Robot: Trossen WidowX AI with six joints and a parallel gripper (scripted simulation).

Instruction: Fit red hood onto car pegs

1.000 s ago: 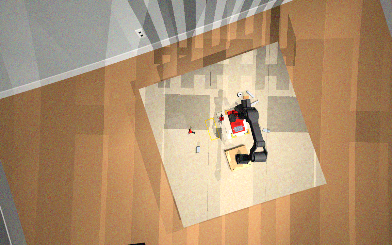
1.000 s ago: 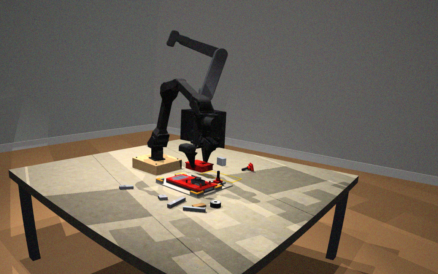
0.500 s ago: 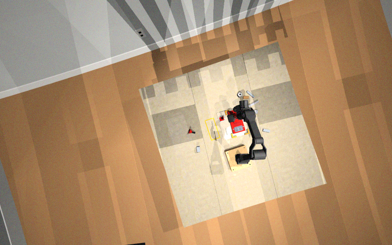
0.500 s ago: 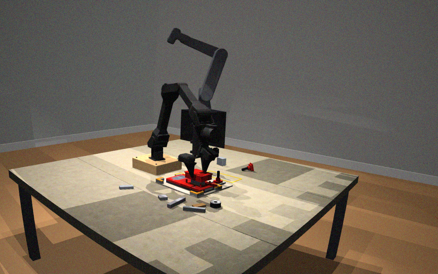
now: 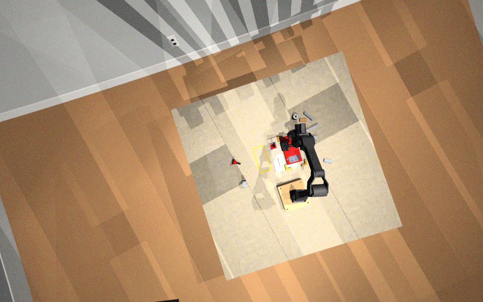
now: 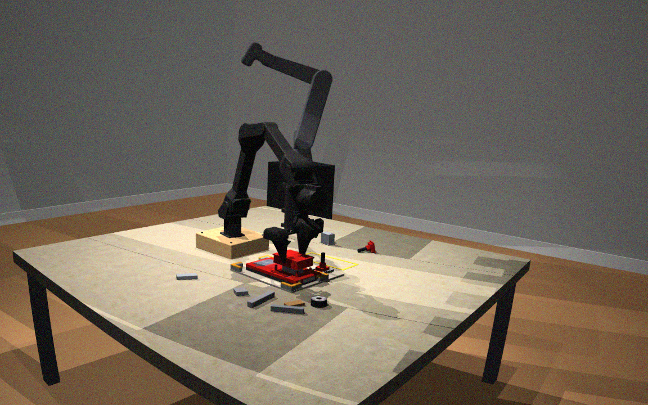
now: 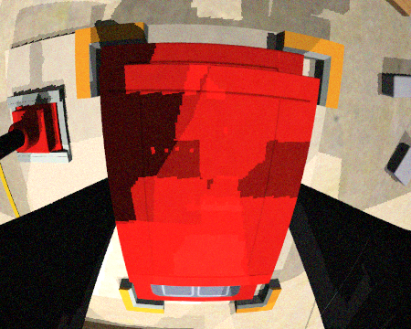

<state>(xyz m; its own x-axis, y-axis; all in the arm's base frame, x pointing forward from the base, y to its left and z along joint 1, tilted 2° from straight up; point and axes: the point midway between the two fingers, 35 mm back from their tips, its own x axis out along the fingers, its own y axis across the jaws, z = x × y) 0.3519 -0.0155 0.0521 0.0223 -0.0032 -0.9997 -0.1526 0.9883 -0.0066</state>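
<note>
My gripper tip is now 10 mm below the red hood. Round my gripper tip: wheel (190 mm ahead, 60 mm to the right, 50 mm below); then grey engine block (30 mm below); then wooden chip (160 mm ahead, 120 mm to the right, 50 mm below).
</note>
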